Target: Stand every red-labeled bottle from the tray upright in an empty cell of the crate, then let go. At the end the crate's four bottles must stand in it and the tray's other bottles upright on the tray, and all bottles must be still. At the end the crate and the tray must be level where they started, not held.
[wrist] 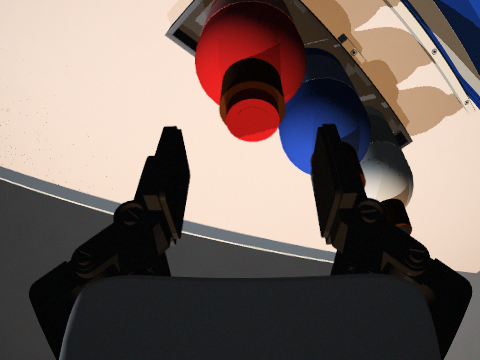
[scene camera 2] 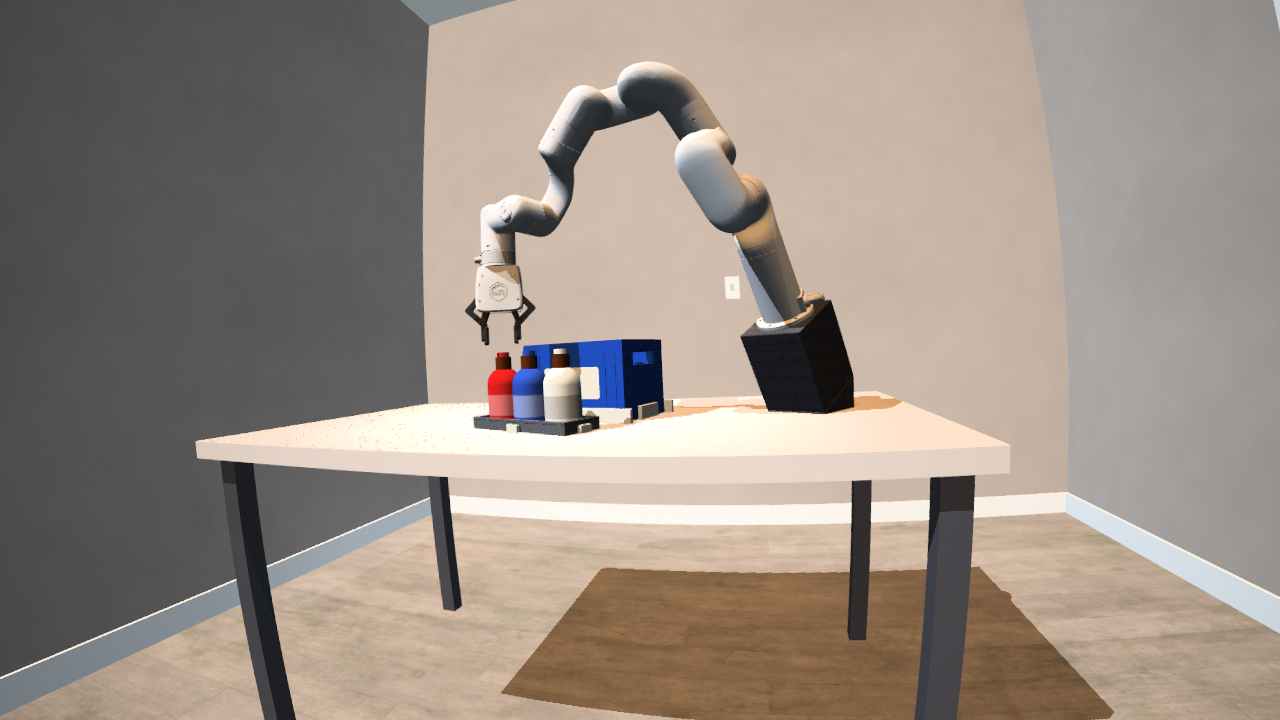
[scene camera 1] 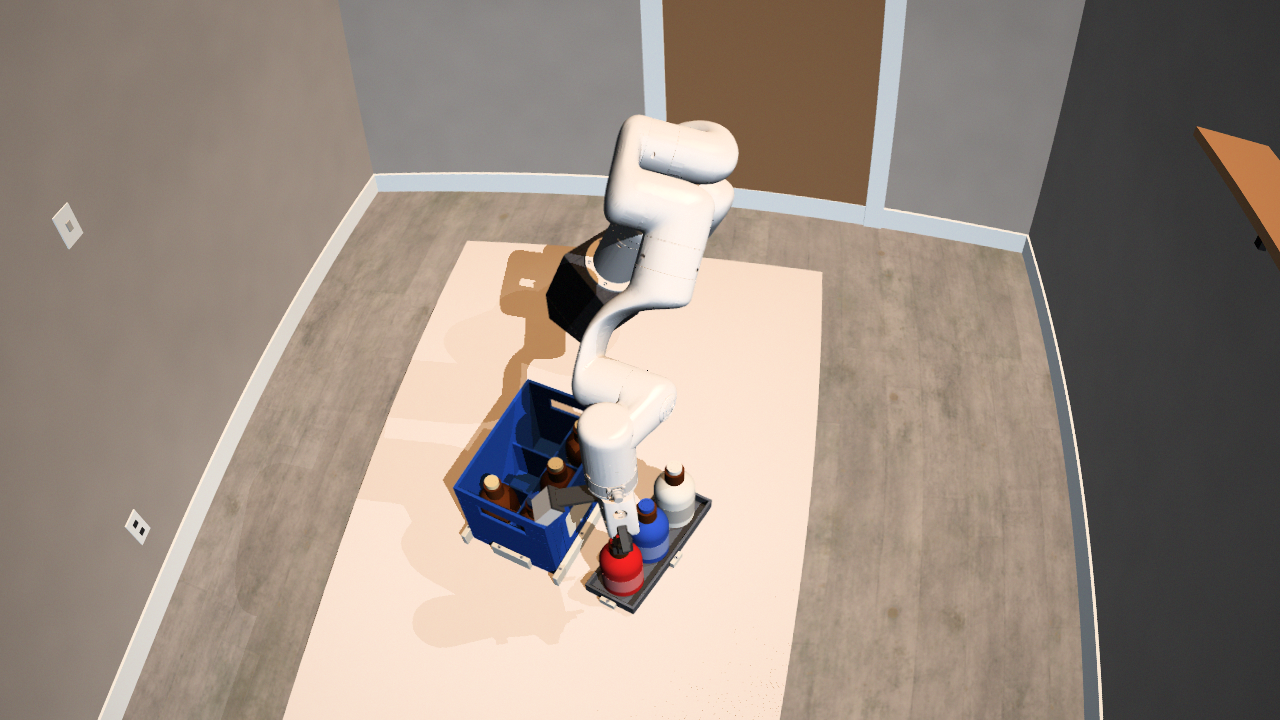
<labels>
my gripper: wrist; scene camera 2 501, 344; scene camera 1
red-labeled bottle: wrist; scene camera 2 500, 396; scene camera 1
same spot on my gripper: (wrist: 144, 228) = (scene camera 1: 613, 540)
same spot on red-labeled bottle: (wrist: 250, 65) = (scene camera 1: 609, 551)
</labels>
